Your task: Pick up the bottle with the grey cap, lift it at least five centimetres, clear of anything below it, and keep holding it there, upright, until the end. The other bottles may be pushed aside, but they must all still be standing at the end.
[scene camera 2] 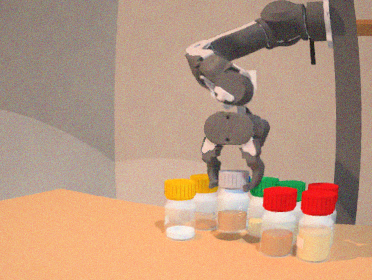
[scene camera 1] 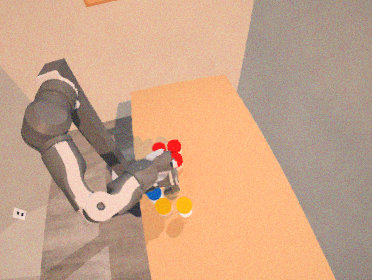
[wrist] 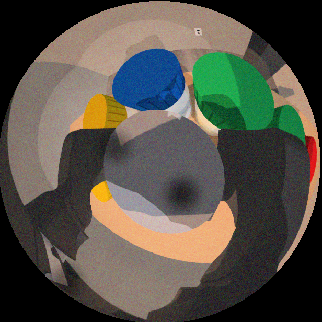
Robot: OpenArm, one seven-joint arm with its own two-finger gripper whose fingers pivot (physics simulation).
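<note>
The bottle with the grey cap (scene camera 2: 233,212) (wrist: 165,155) is upright between the fingers, its base slightly above the table in scene camera 2. It holds brown contents. My gripper (scene camera 2: 233,186) (wrist: 168,169) is shut on it around the cap, one finger on each side. The bottle's underside is hard to see, and the arm covers it in scene camera 1. A blue-capped bottle (scene camera 1: 154,194) (wrist: 150,80) and a green-capped bottle (scene camera 2: 256,215) (wrist: 232,90) stand close behind it.
Two yellow-capped bottles (scene camera 1: 163,206) (scene camera 1: 184,205) (scene camera 2: 180,210) (scene camera 2: 204,207) stand on one side. Red-capped bottles (scene camera 1: 174,146) (scene camera 2: 279,220) (scene camera 2: 316,225) and another green-capped bottle (scene camera 2: 291,189) (wrist: 290,125) stand on the other. All the visible ones are upright on the wooden table (scene camera 1: 225,200) (scene camera 2: 75,240).
</note>
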